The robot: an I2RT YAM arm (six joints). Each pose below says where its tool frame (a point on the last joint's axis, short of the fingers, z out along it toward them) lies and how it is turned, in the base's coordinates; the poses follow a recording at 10 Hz.
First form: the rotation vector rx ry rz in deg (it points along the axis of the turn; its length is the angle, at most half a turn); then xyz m.
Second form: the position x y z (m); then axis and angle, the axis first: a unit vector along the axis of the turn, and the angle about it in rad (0 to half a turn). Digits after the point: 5 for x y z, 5 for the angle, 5 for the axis.
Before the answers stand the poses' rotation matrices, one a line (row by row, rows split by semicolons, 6 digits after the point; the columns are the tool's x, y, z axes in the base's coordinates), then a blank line. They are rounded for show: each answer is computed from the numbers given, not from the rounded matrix.
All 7 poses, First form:
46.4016, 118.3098, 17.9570, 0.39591, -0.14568, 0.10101
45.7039, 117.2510, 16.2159, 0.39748, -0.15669, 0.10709
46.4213, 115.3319, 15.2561, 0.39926, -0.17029, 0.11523
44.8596, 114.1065, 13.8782, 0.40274, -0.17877, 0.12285
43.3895, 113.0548, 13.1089, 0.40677, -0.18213, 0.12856
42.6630, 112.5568, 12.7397, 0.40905, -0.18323, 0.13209
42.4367, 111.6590, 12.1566, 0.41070, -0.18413, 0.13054
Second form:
-0.408613 0.430295 0.804911; 0.649752 0.756481 -0.074558; -0.640982 0.492527 -0.588693
-0.392581 0.430413 0.812788; 0.634856 0.766246 -0.099127; -0.665461 0.477088 -0.574063
-0.360598 0.438767 0.823075; 0.637684 0.759965 -0.125748; -0.680682 0.479517 -0.553836
-0.345431 0.427321 0.835508; 0.615138 0.775472 -0.142295; -0.708719 0.464800 -0.530734
-0.333222 0.413425 0.847374; 0.596358 0.788540 -0.150208; -0.730288 0.455285 -0.509308
-0.327393 0.406590 0.852935; 0.586940 0.794919 -0.153641; -0.740483 0.450321 -0.498895
-0.313525 0.405743 0.858531; 0.580988 0.797106 -0.164544; -0.751103 0.447207 -0.485644

0.39591, -0.14568, 0.10101, 0.36153, 0.92180, 0.13991, 2.24007
0.39748, -0.15669, 0.10709, 0.36020, 0.92408, 0.12780, 2.21455
0.39926, -0.17029, 0.11523, 0.37061, 0.92077, 0.12180, 2.18613
0.40274, -0.17877, 0.12285, 0.36356, 0.92476, 0.11247, 2.15358
0.40677, -0.18213, 0.12856, 0.35623, 0.92818, 0.10762, 2.12586
0.40905, -0.18323, 0.13209, 0.35246, 0.92989, 0.10525, 2.11260
0.41070, -0.18413, 0.13054, 0.35344, 0.92996, 0.10125, 2.09559

